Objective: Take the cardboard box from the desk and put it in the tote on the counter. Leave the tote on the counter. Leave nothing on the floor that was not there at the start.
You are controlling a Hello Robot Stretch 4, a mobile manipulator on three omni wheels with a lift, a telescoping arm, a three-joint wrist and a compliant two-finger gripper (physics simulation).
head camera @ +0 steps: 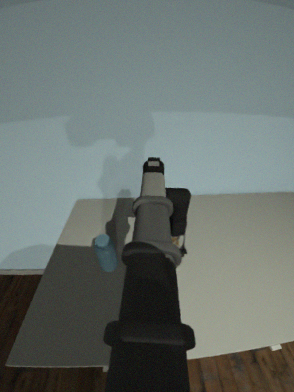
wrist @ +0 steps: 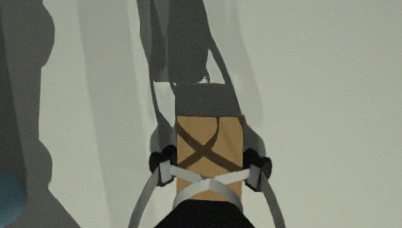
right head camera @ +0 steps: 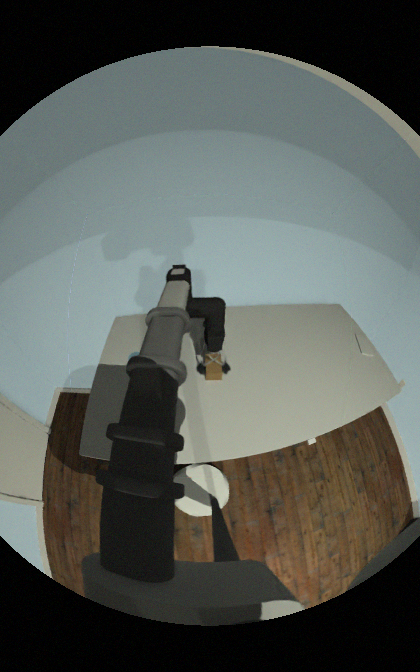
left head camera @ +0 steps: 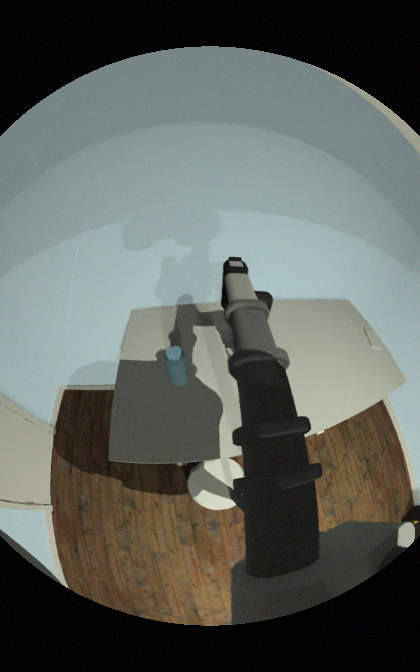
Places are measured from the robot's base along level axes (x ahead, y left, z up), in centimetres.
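Where they show: gripper, between the fingertips: [wrist: 209, 160].
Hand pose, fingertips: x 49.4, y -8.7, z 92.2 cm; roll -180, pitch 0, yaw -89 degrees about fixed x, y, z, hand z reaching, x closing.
Observation:
Things, the pixels of their top centre, and the offset from my fingertips. Level surfaces: height alone.
- cardboard box, centre of its top: [wrist: 209, 166] dx +0.6, dy +0.0, dz +5.0 cm
- desk, height of its surface: dz +0.0 cm
- blue bottle, centre of its top: [head camera: 102, 239] dx -6.2, dy +25.5, dz +16.5 cm
The cardboard box [right head camera: 214, 372] [wrist: 210, 140] is a small brown block upright at the far middle of the desk [head camera: 240, 280] [left head camera: 330, 350] [right head camera: 300, 380]. My gripper [right head camera: 213, 368] [wrist: 209, 160] is shut on the box, with one black fingertip pressed against each side of it in the wrist view. The box's near end is hidden under the gripper's body. In the head view a sliver of the box shows beside the arm; in the left head view the arm hides it. The tote and the counter do not show in these views.
A blue bottle [head camera: 105, 255] [left head camera: 176, 367] [wrist: 10, 199] stands on the desk left of the arm. A round white stool [left head camera: 212, 487] [right head camera: 205, 492] stands at the desk's front edge. A pale blue wall [head camera: 240, 150] rises behind the desk.

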